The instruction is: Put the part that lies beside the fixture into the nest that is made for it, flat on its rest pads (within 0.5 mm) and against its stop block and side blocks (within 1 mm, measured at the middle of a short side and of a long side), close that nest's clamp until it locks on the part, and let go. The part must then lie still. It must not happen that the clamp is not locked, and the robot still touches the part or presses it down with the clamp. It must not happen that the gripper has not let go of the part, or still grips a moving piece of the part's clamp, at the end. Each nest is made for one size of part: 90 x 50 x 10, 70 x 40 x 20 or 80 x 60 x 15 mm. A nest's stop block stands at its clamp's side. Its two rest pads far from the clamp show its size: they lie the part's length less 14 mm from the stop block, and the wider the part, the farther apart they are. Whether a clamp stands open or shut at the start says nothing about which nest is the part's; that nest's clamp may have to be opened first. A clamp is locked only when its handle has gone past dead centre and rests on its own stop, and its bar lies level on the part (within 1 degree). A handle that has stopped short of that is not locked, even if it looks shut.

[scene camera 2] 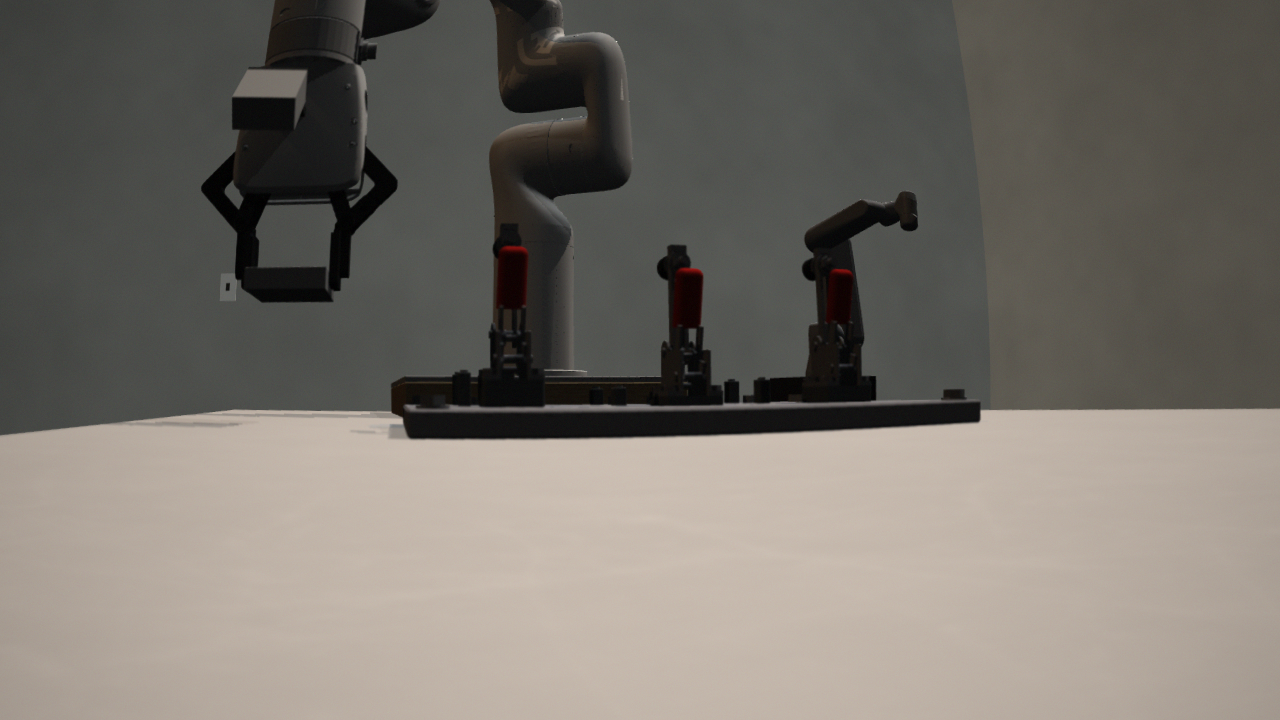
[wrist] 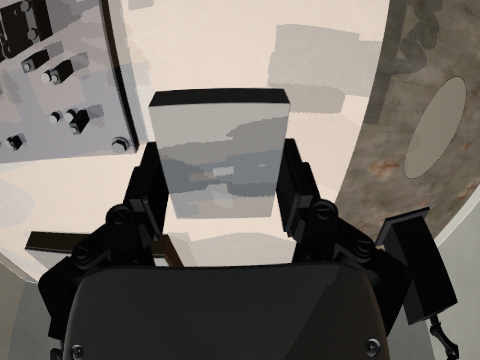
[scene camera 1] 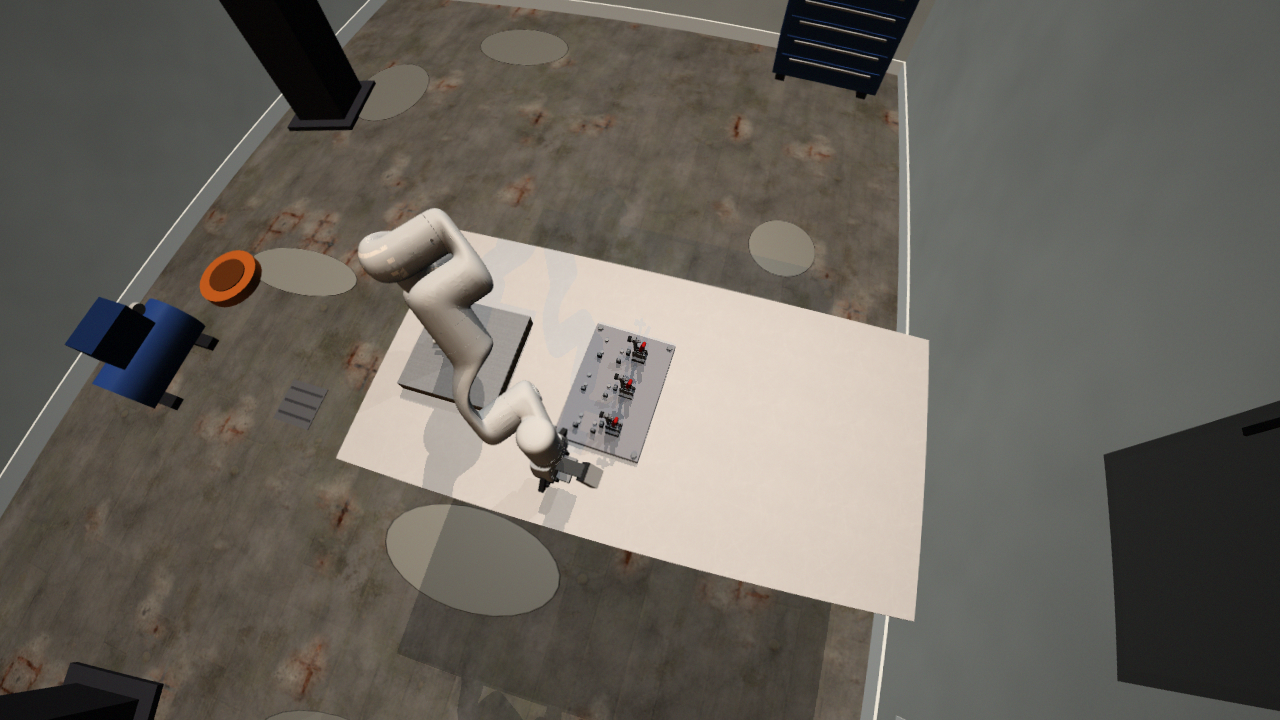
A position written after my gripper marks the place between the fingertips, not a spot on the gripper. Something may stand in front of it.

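A fixture plate (scene camera 2: 633,420) is visible to me, and I find it again in the wrist view (wrist: 96,84). There is also a part (scene camera 2: 267,284), which the wrist view shows too (wrist: 220,149). My own gripper (scene camera 2: 291,289) is visible as well; I can see it both in the wrist view (wrist: 221,159) and in scene camera 1 (scene camera 1: 558,466).
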